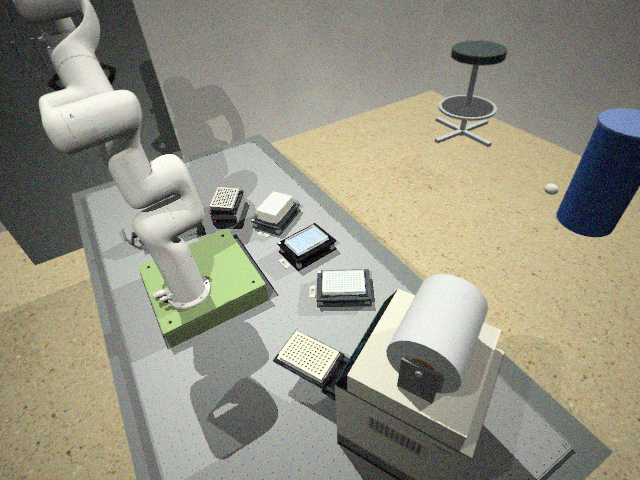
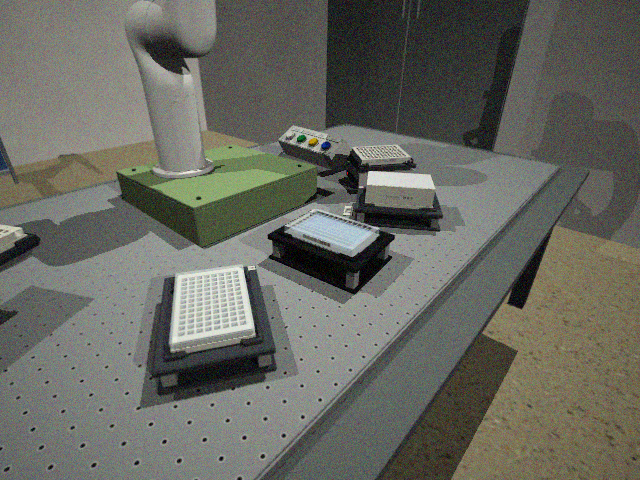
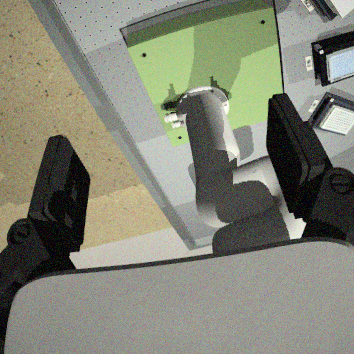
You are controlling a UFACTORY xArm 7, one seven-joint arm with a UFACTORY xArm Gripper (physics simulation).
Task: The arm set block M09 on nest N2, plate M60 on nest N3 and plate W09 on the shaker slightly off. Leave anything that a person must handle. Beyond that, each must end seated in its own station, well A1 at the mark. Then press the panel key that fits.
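Note:
My gripper (image 3: pixel 169 136) is open and empty, high above the green base. Plate W09 (image 1: pixel 225 197) (image 2: pixel 381 153) lies on the dark shaker (image 1: pixel 223 219) at the back. A tall white block (image 1: pixel 275 206) (image 2: pixel 400 190) stands on the nest beside it. A blue-topped plate (image 1: pixel 307 240) (image 2: pixel 333 231) (image 3: pixel 343 65) sits on the middle nest (image 2: pixel 361 259), looking slightly askew. A white well plate (image 1: pixel 343 282) (image 2: pixel 211 308) (image 3: pixel 338 120) sits on the front nest (image 2: pixel 264 330). Labels, A1 marks and exact seating are too blurred to tell. The key panel (image 2: pixel 305 150) has white, green, yellow and blue keys.
A cream plate (image 1: pixel 309 356) lies on the carriage of a beige instrument (image 1: pixel 400 413) carrying a large white roll (image 1: pixel 439 325). The green arm base (image 1: pixel 227 268) (image 2: pixel 242 180) (image 3: pixel 250 85) stands beside the nests. A stool (image 1: pixel 478 52) and blue cylinder (image 1: pixel 599 175) are beyond the table.

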